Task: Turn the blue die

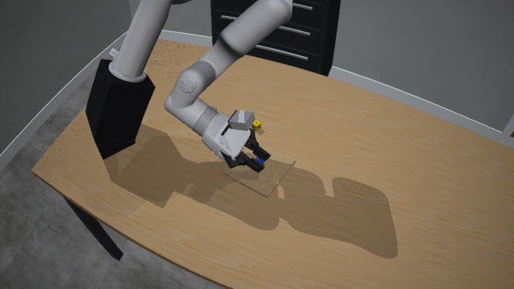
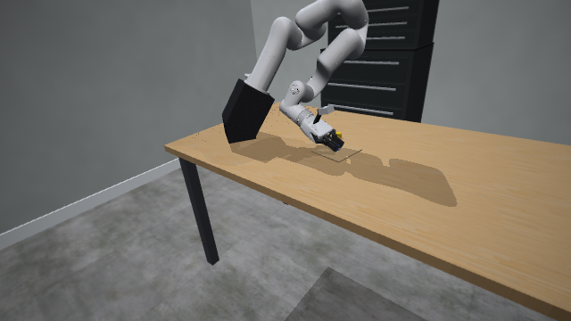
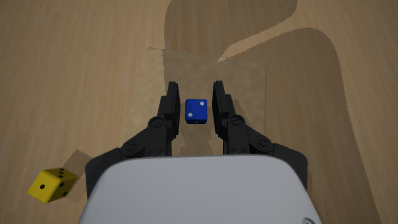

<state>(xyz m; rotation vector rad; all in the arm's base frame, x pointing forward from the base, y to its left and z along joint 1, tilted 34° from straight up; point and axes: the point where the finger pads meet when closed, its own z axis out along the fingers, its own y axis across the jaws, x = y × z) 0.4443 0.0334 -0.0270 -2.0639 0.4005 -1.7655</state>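
My hand is 10 mm above the blue die. The rest, counted from my hand: white die: 90 mm behind, 50 mm to the left, 20 mm below; then yellow die: 70 mm behind, 120 mm to the left, 20 mm below; then mat: 30 mm below.
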